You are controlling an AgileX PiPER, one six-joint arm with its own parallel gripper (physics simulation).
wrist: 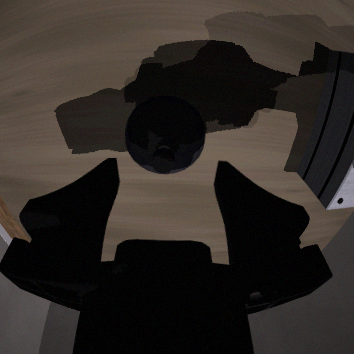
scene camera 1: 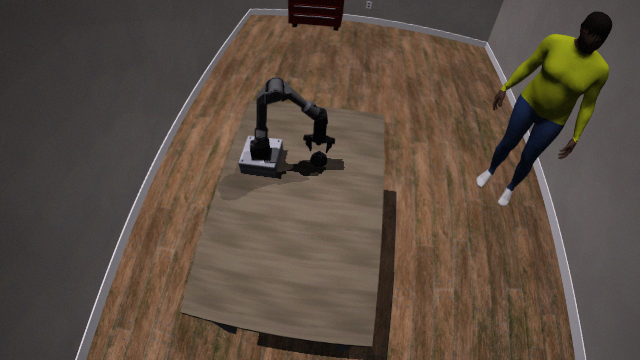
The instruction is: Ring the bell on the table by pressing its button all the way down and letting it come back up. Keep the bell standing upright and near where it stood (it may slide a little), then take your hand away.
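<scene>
The bell (scene camera 1: 318, 159) (wrist: 165, 132) is a dark, round dome that stands upright on the table (scene camera 1: 295, 250) (wrist: 165, 215). Its small button (wrist: 164, 151) shows in the wrist view on the near part of the dome, dark and hard to make out. My gripper (scene camera 1: 320, 149) (wrist: 166, 170) is open and empty, with its fingers wide apart. In the scene view it hangs above the bell, apart from it. In the wrist view the dome lies just beyond the two fingertips, centred between them.
The arm's white base box (scene camera 1: 261, 165) (wrist: 342, 195) stands on the table to the left of the bell in the scene view. Shadows of the arm fall around the bell. A person in a yellow top (scene camera 1: 565, 75) stands on the floor at the right. A red cabinet (scene camera 1: 316, 12) stands at the back wall.
</scene>
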